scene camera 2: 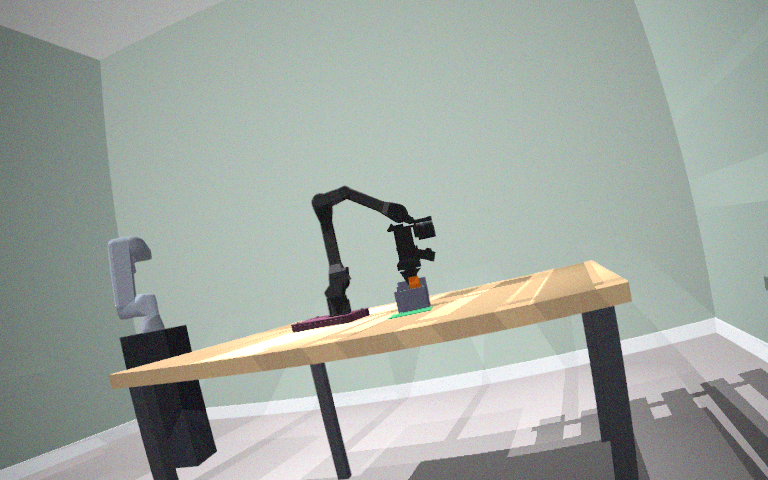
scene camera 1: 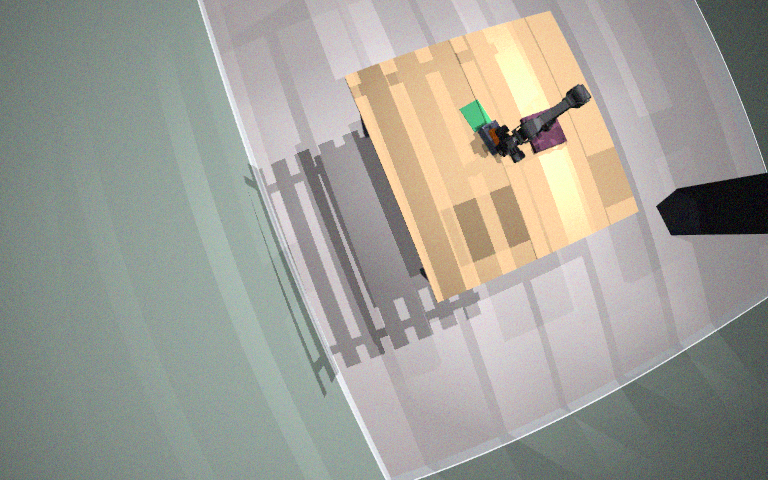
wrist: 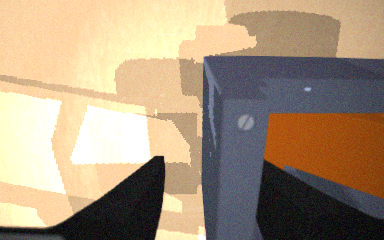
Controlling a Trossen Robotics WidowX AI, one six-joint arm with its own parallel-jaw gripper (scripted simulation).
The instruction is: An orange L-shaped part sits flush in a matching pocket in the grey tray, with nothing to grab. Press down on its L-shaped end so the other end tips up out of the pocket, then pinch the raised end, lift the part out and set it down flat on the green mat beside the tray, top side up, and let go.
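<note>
My gripper (scene camera 2: 414,291) in sight. Gripper (wrist: 205,164) in the wrist view too.
</note>
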